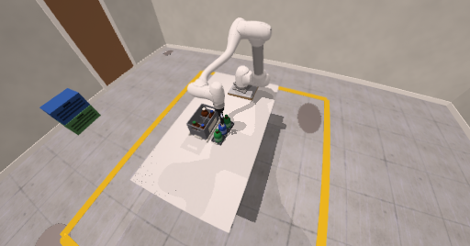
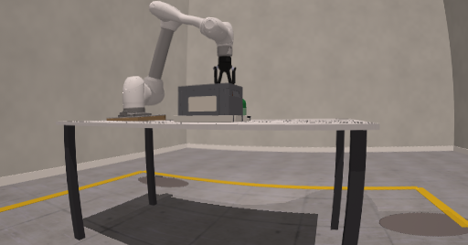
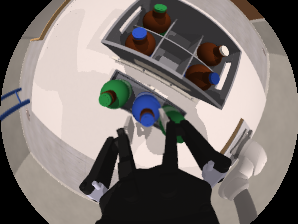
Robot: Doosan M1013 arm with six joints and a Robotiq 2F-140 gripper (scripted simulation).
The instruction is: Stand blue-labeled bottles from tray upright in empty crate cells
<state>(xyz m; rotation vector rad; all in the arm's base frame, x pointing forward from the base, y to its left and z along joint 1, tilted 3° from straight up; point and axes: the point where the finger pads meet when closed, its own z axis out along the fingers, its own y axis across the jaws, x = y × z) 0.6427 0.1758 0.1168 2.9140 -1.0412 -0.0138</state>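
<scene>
Now: the blue-labeled bottle 9 cm below my hand. From my hand the other things lie so: grey crate: 19 cm to the right, 9 cm below, 4 cm ahead; tray: 16 cm below; green bottle: 9 cm below, 9 cm ahead, 1 cm to the left.
</scene>
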